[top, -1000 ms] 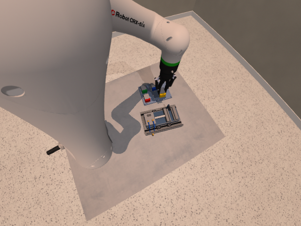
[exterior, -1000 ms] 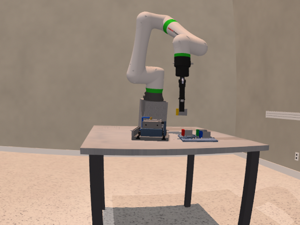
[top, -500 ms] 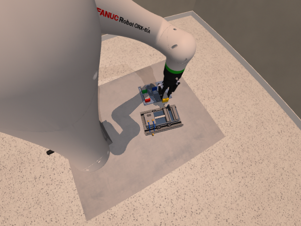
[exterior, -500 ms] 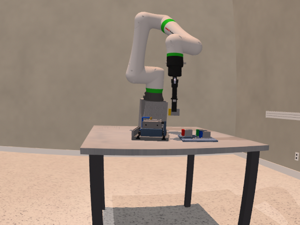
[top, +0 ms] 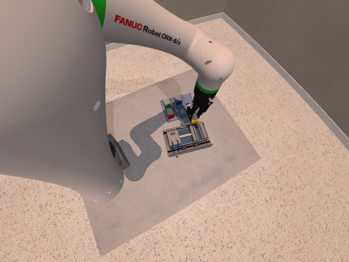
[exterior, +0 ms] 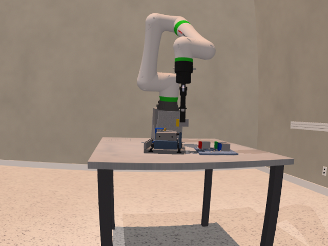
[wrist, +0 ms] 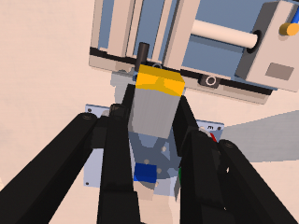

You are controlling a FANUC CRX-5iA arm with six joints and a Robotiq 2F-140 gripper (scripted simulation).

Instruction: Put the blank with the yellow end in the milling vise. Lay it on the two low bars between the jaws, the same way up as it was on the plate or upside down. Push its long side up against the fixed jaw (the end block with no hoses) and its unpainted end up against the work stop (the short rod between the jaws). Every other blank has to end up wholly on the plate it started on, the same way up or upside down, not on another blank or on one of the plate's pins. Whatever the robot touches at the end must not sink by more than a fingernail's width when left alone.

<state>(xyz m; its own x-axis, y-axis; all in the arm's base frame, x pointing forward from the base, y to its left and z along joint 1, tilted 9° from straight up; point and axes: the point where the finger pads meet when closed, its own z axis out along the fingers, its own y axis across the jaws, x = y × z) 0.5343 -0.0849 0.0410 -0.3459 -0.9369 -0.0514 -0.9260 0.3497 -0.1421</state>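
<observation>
The fixed jaw lies 100 mm below my hand, 90 mm to the right of it and 20 mm ahead of it. Also, from my hand: work stop rod: 90 mm below, 40 mm to the right, 10 mm ahead; then yellow-ended blank: 30 mm below; then red-ended blank: 160 mm to the left, 150 mm below, 70 mm behind.
</observation>
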